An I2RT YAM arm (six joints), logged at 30 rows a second.
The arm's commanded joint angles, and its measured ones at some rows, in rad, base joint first. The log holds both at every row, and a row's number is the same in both.
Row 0, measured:
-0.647, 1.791, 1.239, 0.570, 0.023, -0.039
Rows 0 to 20, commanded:
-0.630, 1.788, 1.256, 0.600, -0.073, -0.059
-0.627, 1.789, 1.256, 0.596, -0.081, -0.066
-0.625, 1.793, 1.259, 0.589, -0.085, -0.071
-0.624, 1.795, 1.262, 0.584, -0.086, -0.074
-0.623, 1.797, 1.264, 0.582, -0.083, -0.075
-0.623, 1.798, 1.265, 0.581, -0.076, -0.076
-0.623, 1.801, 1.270, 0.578, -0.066, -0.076
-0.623, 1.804, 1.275, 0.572, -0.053, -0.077
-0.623, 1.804, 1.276, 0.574, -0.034, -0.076
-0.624, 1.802, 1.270, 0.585, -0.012, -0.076
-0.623, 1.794, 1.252, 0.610, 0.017, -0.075
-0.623, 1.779, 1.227, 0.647, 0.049, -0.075
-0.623, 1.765, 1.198, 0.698, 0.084, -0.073
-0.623, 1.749, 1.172, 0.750, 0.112, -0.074
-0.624, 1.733, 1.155, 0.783, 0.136, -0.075
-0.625, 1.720, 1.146, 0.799, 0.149, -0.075
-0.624, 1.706, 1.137, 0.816, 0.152, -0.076
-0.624, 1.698, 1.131, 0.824, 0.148, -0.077
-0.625, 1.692, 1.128, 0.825, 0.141, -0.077
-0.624, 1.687, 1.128, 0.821, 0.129, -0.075
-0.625, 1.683, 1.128, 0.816, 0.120, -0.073
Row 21, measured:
-0.627, 1.737, 1.127, 0.715, 0.113, -0.074
